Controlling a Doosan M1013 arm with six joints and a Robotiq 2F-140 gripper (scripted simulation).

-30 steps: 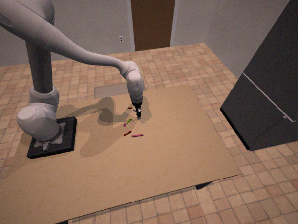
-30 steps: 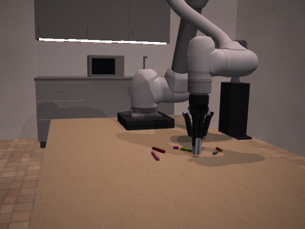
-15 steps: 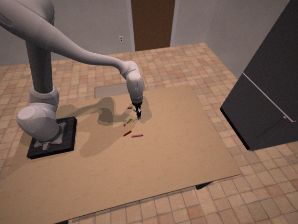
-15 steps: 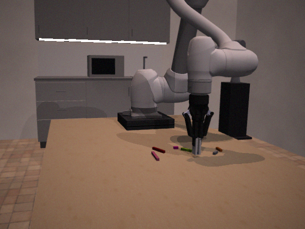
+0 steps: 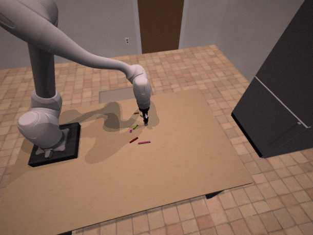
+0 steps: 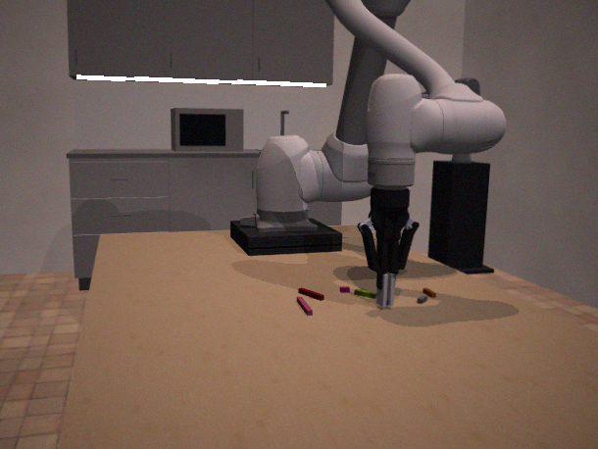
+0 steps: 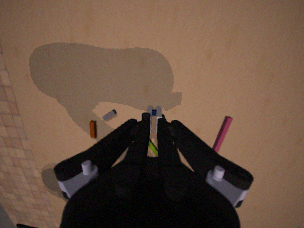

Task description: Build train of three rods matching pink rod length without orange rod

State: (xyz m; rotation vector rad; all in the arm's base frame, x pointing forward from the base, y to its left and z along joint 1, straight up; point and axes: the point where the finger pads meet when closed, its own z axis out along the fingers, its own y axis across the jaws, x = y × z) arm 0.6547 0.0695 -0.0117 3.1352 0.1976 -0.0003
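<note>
My hand is 90 mm to the right of the grey rod, 40 mm above it and 20 mm past it. From my hand the other things lie so: magenta rod: 120 mm behind, 40 mm to the right, 40 mm below; then blue rod: 30 mm below; then lime rod: 90 mm behind, 40 mm below, 10 mm to the right.
</note>
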